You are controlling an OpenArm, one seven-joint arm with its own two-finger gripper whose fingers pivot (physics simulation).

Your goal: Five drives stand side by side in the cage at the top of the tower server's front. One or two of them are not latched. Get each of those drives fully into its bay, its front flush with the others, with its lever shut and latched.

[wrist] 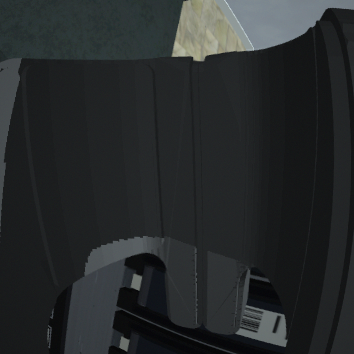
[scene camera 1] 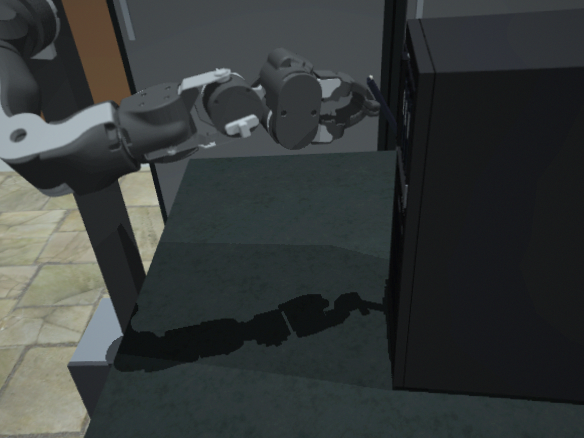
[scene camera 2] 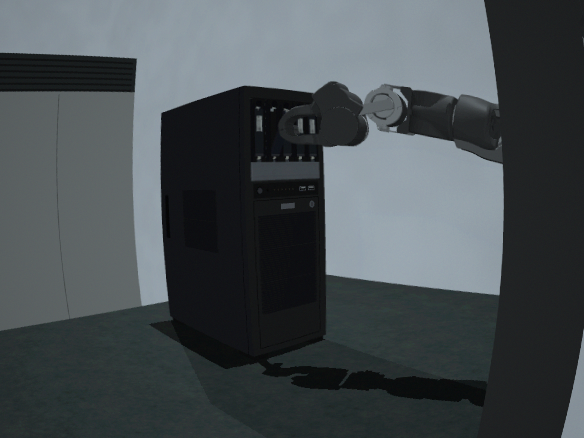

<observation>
In view: my gripper (scene camera 1: 369, 102), a drive (scene camera 2: 272, 107), a black tower server (scene camera 1: 478, 292) and a dark post (scene camera 2: 528, 382).
My gripper is seen too in the wrist view (wrist: 216, 197) and in scene camera 2 (scene camera 2: 285, 130).
</observation>
